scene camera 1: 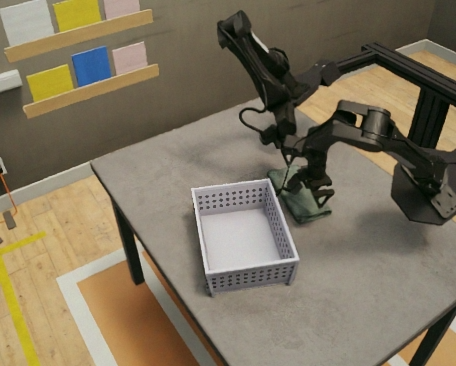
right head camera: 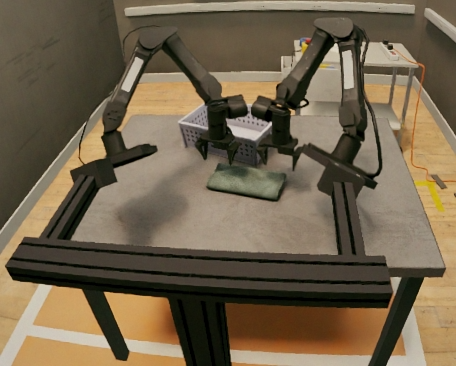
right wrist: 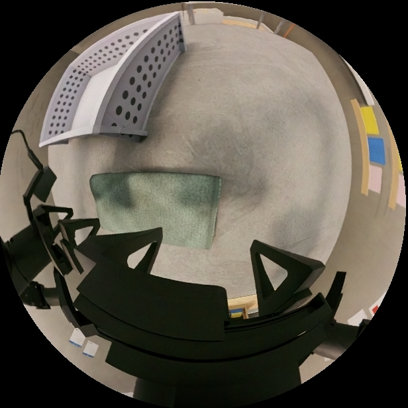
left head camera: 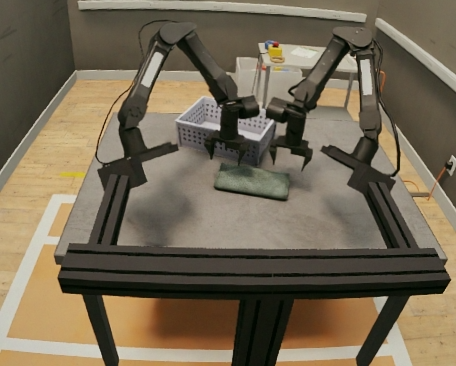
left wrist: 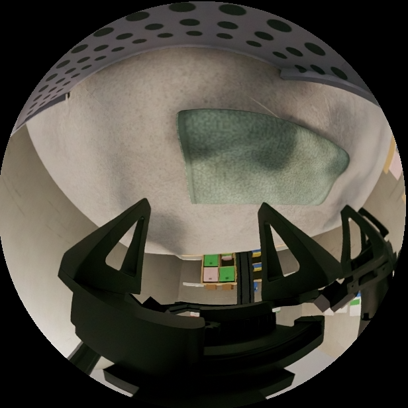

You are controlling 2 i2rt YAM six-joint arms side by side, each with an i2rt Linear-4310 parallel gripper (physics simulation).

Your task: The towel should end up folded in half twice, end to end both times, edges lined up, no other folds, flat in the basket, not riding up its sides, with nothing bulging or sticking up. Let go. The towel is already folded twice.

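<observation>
The folded green towel (left head camera: 252, 181) (right head camera: 247, 182) (scene camera 1: 305, 207) (left wrist: 225, 175) (right wrist: 160, 200) lies flat on the table as a rectangular strip beside the basket. The empty lilac basket (right head camera: 187, 127) (scene camera 1: 250, 266) (right wrist: 107, 100) stands behind it in the head views. My left gripper (left head camera: 225, 160) (right head camera: 218, 161) (left wrist: 204, 204) is open and empty above the table, near the towel's left end in the head views. My right gripper (left head camera: 288, 167) (right head camera: 279, 166) (right wrist: 208, 240) is open and empty near the towel's right end. In scene camera 1 the arms partly hide the towel and the right gripper's fingers.
Both grippers are close to each other and to the basket's near wall. The black frame beam (left head camera: 250, 270) (right head camera: 200, 272) runs along the table's near edge. A cart (right head camera: 375, 57) stands behind the table. Coloured panels (scene camera 1: 91, 66) hang on the wall.
</observation>
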